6 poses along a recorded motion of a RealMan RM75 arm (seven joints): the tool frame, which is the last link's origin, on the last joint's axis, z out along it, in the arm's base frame.
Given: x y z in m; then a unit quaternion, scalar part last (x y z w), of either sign.
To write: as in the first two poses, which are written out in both.
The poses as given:
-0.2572, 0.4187, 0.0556, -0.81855, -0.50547, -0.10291, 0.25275
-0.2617, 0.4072, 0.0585, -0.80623, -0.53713, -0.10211, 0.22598
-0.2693, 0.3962, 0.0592, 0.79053, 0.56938, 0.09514, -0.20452
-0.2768, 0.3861, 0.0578, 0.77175, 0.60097, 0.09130, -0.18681
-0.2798, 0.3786, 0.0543, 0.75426, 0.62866, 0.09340, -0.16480
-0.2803, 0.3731, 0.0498, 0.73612, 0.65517, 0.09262, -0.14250
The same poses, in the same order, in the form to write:
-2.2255, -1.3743, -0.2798, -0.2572, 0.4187, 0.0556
-2.2228, -1.4809, -0.2815, -0.2617, 0.4072, 0.0585
-2.2045, -1.5878, -0.2653, -0.2693, 0.3962, 0.0592
-2.1727, -1.6919, -0.2570, -0.2768, 0.3861, 0.0578
-2.1492, -1.7913, -0.2661, -0.2798, 0.3786, 0.0543
-2.1237, -1.8902, -0.2672, -0.2803, 0.3731, 0.0498

